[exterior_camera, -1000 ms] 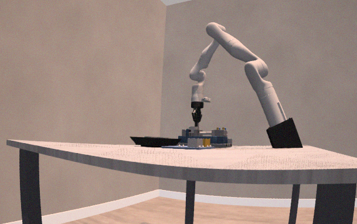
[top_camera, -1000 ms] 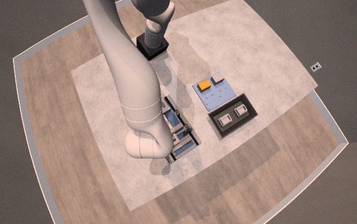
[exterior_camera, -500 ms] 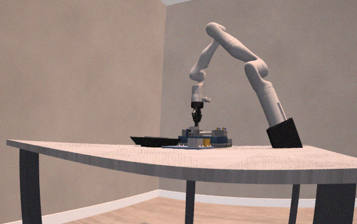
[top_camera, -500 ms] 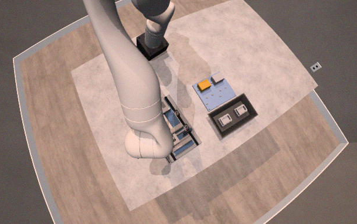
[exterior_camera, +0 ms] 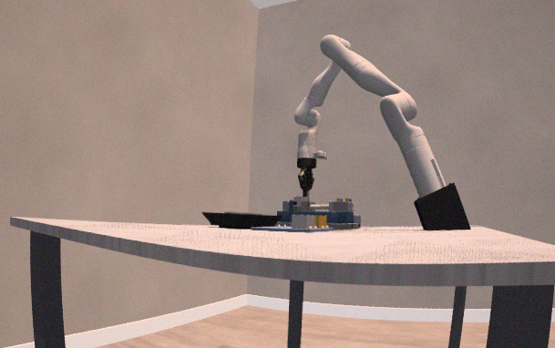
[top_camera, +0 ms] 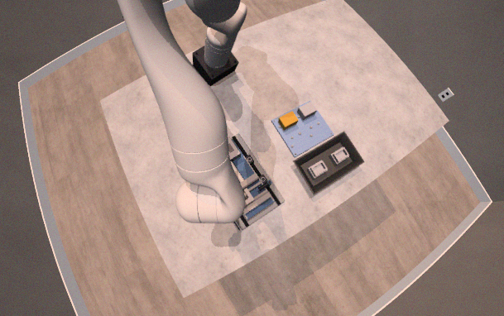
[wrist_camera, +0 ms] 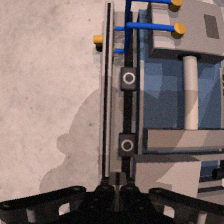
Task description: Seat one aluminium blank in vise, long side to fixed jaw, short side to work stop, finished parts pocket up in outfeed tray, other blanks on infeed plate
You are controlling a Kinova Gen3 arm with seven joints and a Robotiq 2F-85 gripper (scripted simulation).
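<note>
Right now my hand is 4 cm to the right of the aluminium blank, 3 cm above it and 1 cm past it. Round my hand: blue vise base 8 cm below, 8 cm behind, 7 cm to the left; brass blank 32 cm to the left, 20 cm behind, 10 cm below.
</note>
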